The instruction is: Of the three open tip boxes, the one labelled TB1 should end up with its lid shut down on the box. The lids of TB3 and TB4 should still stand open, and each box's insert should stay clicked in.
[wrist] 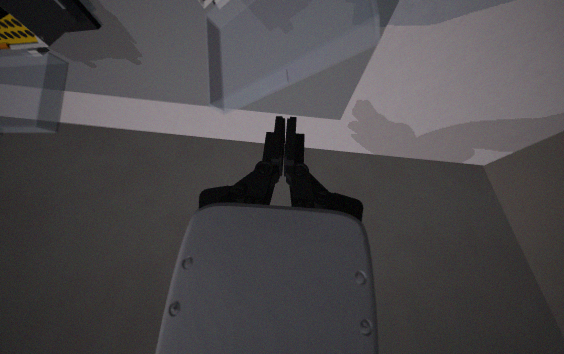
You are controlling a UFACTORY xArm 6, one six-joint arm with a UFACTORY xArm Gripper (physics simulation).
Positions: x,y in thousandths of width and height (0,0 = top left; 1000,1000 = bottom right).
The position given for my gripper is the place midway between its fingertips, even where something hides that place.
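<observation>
You'd see my gripper (508,363) here, and there's a grey mat (290,165) as well.
</observation>
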